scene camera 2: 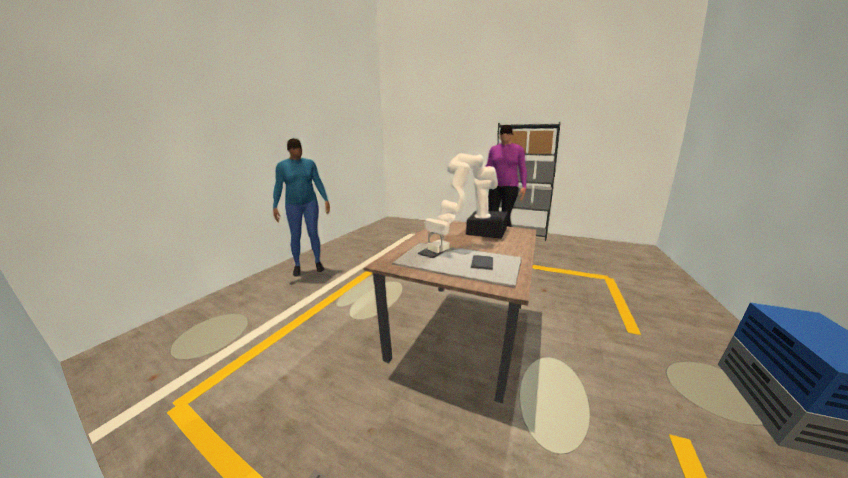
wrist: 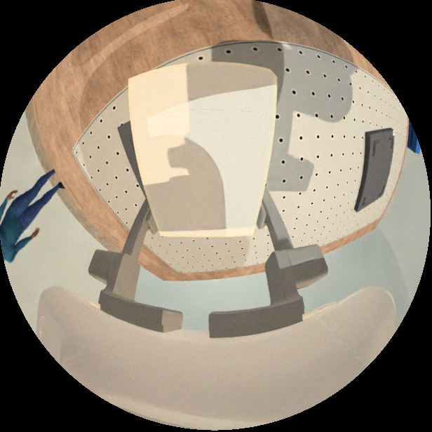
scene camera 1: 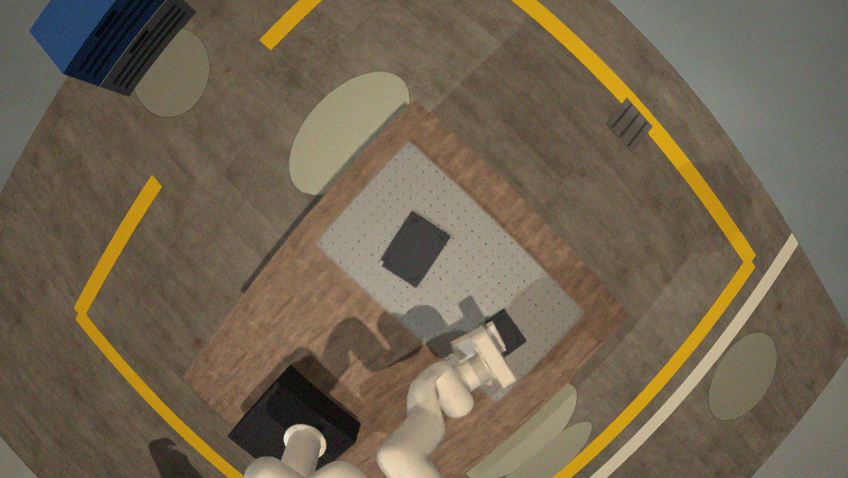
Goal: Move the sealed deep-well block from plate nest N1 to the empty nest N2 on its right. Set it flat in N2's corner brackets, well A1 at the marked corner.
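Places are measured from the arm's base along level axes (x ahead, y left, z up), in metres.
Pixels of known places: hand, its tool point: (scene camera 2: 434, 246) (scene camera 1: 492, 340); arm's base, origin of its link: (scene camera 2: 482, 216) (scene camera 1: 305, 441).
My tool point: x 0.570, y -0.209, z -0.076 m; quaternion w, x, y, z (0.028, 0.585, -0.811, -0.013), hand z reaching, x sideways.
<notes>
For each thing: its top centre in the pictures, then the offset to it from my tool point. Level surfaces: height alone.
- sealed deep-well block, centre of its top: (scene camera 1: 479, 349) (scene camera 2: 438, 242) dx -0.038, dy +0.015, dz +0.018 m
- dark nest N2, centre of its top: (scene camera 1: 492, 343) (scene camera 2: 432, 249) dx -0.010, dy -0.017, dz -0.030 m
- Nest N1, centre of its top: (scene camera 1: 414, 250) (scene camera 2: 482, 260) dx +0.053, dy +0.313, dz -0.030 m
- perforated grey board, height of its surface: dz -0.045 m
- wooden table, height of its surface: dz -0.057 m
The sealed deep-well block (scene camera 1: 469, 346) (scene camera 2: 438, 245) (wrist: 200, 150) is pale cream with a smooth top. My gripper (scene camera 1: 483, 344) (scene camera 2: 435, 241) (wrist: 206, 220) is shut on it, one finger at each side. The block hangs above the pegboard, partly over the dark nest N2 (scene camera 1: 509, 333) (scene camera 2: 426, 253) (wrist: 128, 142) and offset from it. The block hides much of N2, and N2's marked corner cannot be made out. Nest N1 (scene camera 1: 414, 249) (scene camera 2: 482, 262) (wrist: 377, 167) is dark and empty, with a small pale dot at one corner.
The perforated grey board (scene camera 1: 409, 172) (scene camera 2: 504, 274) (wrist: 325, 192) lies on the wooden table (scene camera 1: 285, 285) (scene camera 2: 522, 243). The black robot base box (scene camera 1: 285, 397) (scene camera 2: 485, 225) stands on the table. Two people (scene camera 2: 302, 184) (scene camera 2: 506, 166) stand beyond the table in the second scene view.
</notes>
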